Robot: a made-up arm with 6 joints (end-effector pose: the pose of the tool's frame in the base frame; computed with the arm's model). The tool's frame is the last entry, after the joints.
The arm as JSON. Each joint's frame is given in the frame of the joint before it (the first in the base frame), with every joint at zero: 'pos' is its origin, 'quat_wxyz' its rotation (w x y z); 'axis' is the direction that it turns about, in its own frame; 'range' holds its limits. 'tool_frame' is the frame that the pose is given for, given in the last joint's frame.
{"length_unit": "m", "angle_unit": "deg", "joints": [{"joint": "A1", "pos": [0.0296, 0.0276, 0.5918], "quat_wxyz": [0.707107, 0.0, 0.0, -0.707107], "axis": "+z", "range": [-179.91, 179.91]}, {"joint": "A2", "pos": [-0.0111, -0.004, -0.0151], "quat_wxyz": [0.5, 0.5, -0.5, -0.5], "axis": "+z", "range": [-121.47, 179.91]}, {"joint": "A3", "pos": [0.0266, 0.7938, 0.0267], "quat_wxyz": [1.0, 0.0, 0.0, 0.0], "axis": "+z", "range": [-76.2, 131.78]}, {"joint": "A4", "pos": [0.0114, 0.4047, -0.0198], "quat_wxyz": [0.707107, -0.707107, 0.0, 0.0], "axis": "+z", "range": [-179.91, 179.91]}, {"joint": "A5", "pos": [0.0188, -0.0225, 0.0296], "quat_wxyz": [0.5, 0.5, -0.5, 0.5], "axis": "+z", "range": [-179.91, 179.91]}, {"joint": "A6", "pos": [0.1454, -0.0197, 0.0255], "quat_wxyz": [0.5, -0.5, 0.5, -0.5], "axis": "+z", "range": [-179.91, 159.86]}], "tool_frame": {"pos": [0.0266, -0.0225, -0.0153], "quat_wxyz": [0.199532, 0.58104, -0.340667, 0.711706]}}
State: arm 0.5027 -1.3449 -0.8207 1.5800 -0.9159 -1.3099
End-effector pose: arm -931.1 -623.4 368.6 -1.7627 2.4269 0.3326
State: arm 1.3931 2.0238 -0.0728 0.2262 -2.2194 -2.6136
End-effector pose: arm 198.2 1132.9 255.0 -1.4034 -0.2937 -1.3910
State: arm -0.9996 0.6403 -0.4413 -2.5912 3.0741 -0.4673
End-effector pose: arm 258.3 -443.6 1527.7 1.8691 0.7900 -1.6598
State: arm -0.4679 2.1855 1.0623 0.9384 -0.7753 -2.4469
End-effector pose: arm 648.7 -323.0 -405.6 -1.8304 1.9640 1.0516
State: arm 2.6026 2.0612 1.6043 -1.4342 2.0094 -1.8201
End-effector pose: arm -333.5 322.9 -60.5 0.1044 -0.3718 1.3734
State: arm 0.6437 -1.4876 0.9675 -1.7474 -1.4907 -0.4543
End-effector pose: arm -798.1 -402.4 1019.5 1.0992 1.3352 2.0612
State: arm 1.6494 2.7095 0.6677 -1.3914 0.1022 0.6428
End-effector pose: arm -71.0 213.5 -680.2 2.1189 -0.4351 -1.6974
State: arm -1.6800 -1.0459 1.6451 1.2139 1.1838 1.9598
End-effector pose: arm 181.4 424.0 1370.4 1.5339 -0.7441 -0.0757
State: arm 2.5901 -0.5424 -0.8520 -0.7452 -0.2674 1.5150
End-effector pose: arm 819.0 -574.6 1274.0 2.7333 -1.4711 0.0997
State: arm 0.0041 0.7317 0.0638 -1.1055 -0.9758 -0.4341
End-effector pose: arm 873.4 215.1 1524.2 -2.1912 -1.2758 -0.9587
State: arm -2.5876 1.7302 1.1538 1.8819 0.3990 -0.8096
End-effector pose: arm -834.1 -511.2 -43.2 1.6024 -0.3269 -1.7072
